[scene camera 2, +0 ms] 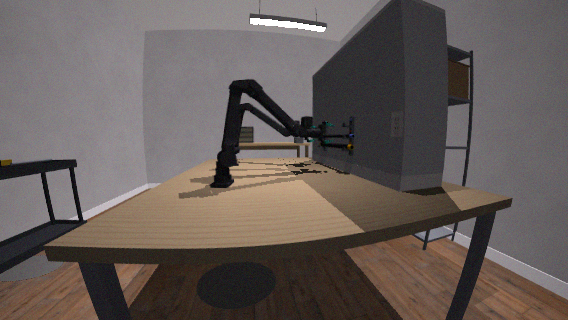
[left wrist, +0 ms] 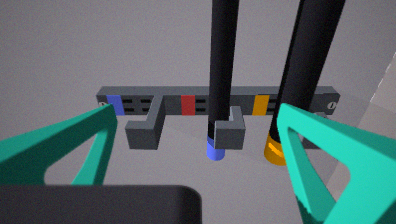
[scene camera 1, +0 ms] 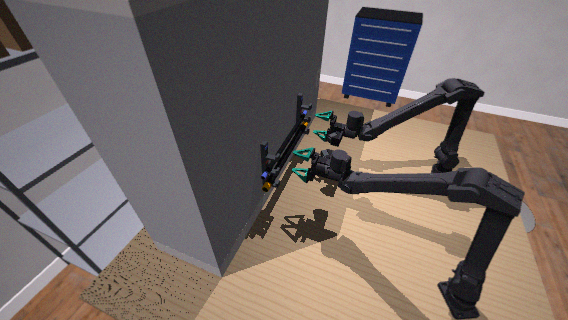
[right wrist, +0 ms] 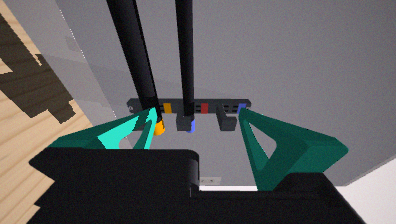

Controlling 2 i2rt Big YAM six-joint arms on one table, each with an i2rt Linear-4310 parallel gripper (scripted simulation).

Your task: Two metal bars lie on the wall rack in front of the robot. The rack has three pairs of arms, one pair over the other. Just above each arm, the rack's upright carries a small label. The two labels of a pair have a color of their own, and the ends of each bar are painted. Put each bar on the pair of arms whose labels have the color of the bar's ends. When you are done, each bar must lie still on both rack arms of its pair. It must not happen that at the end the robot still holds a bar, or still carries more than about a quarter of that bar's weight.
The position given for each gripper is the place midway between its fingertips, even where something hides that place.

In view: the left gripper (left wrist: 197,112), the right gripper (right wrist: 197,112) and a grey wall block (scene camera 1: 177,106).
The grey wall block also shows in scene camera 2 (scene camera 2: 398,62), in the left wrist view (left wrist: 61,61) and in the right wrist view (right wrist: 321,72).
